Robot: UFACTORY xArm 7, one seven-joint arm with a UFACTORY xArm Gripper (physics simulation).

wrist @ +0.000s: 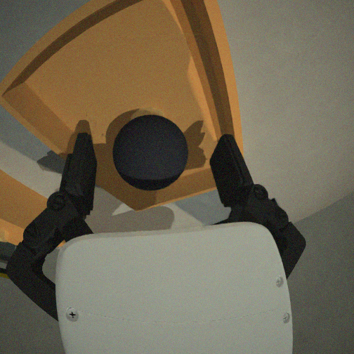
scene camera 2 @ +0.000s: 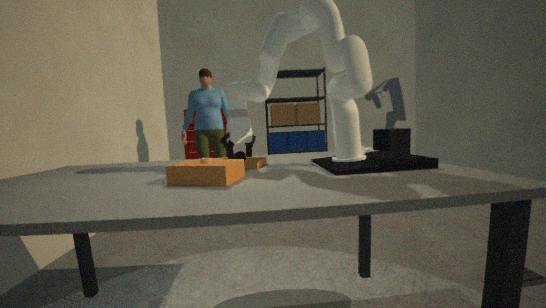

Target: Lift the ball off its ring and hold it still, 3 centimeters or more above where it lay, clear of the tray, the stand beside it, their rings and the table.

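Seen in the pictures: gripper, between the fingertips: [scene camera 2: 240, 158]; arm's base, origin of its link: [scene camera 2: 348, 159].
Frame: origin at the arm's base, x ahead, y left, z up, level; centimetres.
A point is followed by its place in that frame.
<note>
The dark ball [scene camera 2: 240, 155] @[x 39.4, y -13.5, z 3.1 cm] [wrist: 150, 152] sits in the orange tray [scene camera 2: 258, 162] @[x 33.5, y -6.9, z 0.7 cm] [wrist: 115, 55]; a pale sliver, probably its ring, shows at the ball's upper edge in the wrist view. My gripper [scene camera 2: 240, 146] [wrist: 156, 146] is open and points down over the tray. Its fingers stand on either side of the ball, with a gap on each side in the wrist view. How low the fingertips are beside the ball is hard to tell. The orange stand [scene camera 2: 196, 175] @[x 54.0, y 12.4, z 1.3 cm] [wrist: 20, 196] is beside the tray, with a small ring [scene camera 2: 205, 160] @[x 51.5, y 8.2, z 4.8 cm] on top.
The tray and stand rest on the grey table [scene camera 2: 280, 200] @[x 35.9, y 33.8, z -1.6 cm]. The tray's right wall is close to one fingertip in the wrist view. The arm's black base plate [scene camera 2: 400, 162] @[x -6.6, y 18.9, z 0.7 cm] is at the right of the table. A person [scene camera 2: 207, 107] and a shelf rack [scene camera 2: 325, 112] are behind.
</note>
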